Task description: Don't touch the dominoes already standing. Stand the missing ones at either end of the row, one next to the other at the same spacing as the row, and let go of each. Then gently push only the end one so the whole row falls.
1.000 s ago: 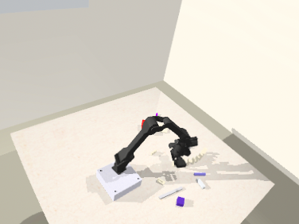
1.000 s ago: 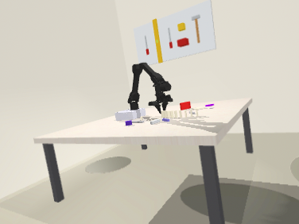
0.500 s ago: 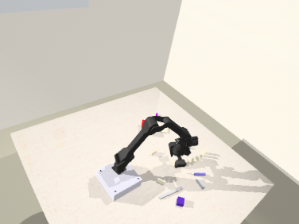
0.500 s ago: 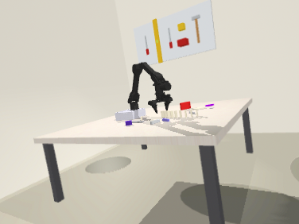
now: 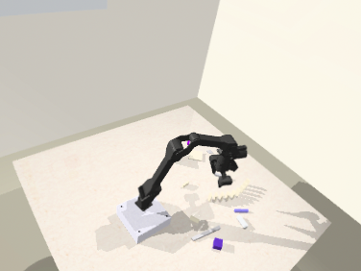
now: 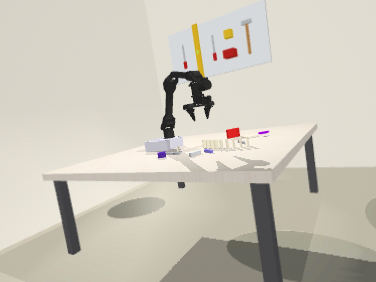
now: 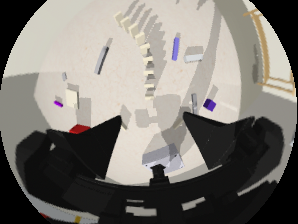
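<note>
My gripper tip is now 360 mm to the right of the red block, 130 mm above it and 80 mm short of it. Also, from my gripper tip: flat cream block: 280 mm to the left, 210 mm ahead, 160 mm below; purple cube: 200 mm to the right, 180 mm behind, 150 mm below; grey bar: 170 mm behind, 160 mm below, 120 mm to the right.
</note>
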